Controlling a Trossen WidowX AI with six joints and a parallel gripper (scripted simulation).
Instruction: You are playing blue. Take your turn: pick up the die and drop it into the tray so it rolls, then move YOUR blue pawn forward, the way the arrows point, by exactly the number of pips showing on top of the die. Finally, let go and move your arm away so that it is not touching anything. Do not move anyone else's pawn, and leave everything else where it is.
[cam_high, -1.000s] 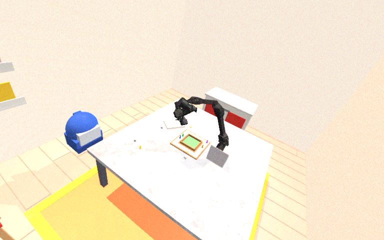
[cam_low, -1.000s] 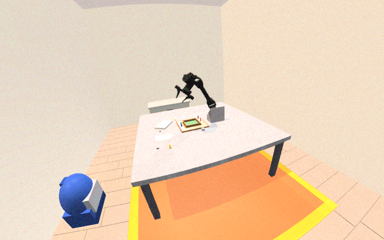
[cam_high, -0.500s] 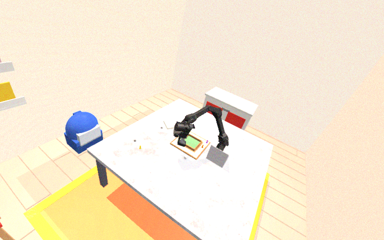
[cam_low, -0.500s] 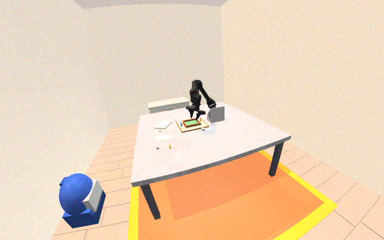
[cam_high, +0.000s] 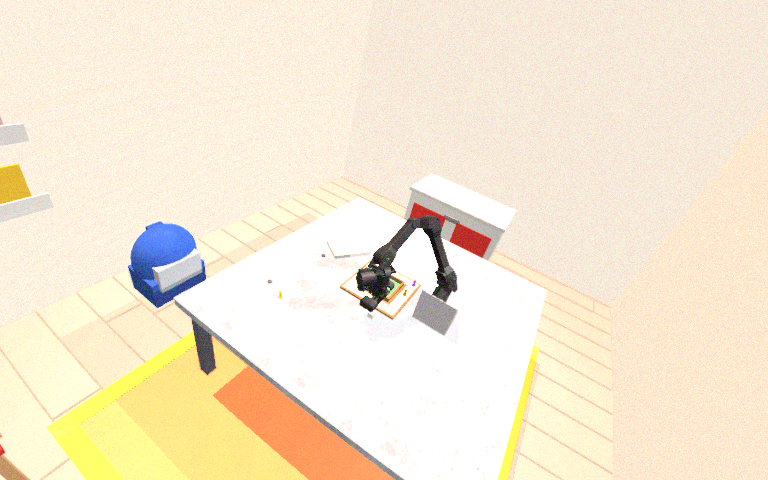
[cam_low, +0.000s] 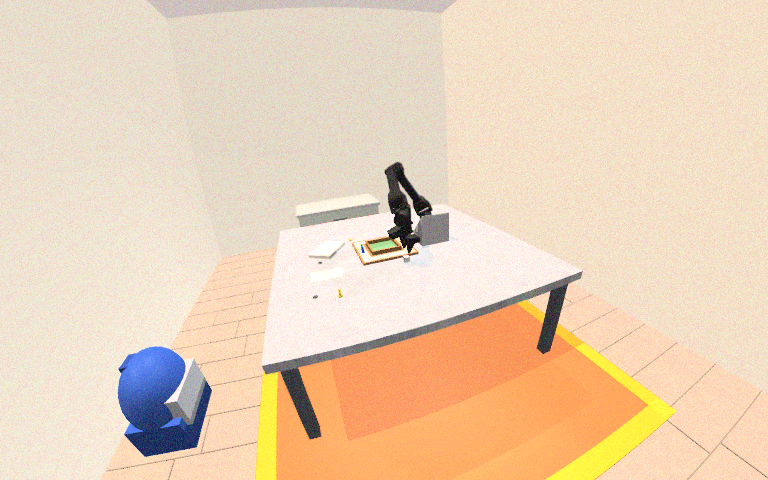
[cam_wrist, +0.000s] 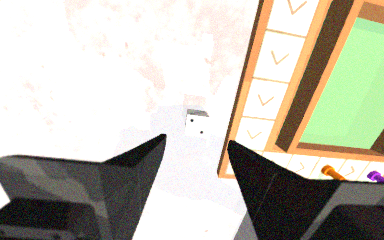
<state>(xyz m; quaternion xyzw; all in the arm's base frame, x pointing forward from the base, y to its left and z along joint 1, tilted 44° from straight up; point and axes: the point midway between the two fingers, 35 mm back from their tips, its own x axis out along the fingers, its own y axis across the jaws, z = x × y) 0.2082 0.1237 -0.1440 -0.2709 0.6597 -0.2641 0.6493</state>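
Right now the white die is 4 cm below my gripper tip. From my gripper tip the other things lie so: blue pawn 18 cm ahead, 17 cm to the right, 3 cm below; orange pawn 21 cm to the right, 5 cm behind, 3 cm below; green tray 19 cm to the right, 6 cm ahead, 5 cm below.
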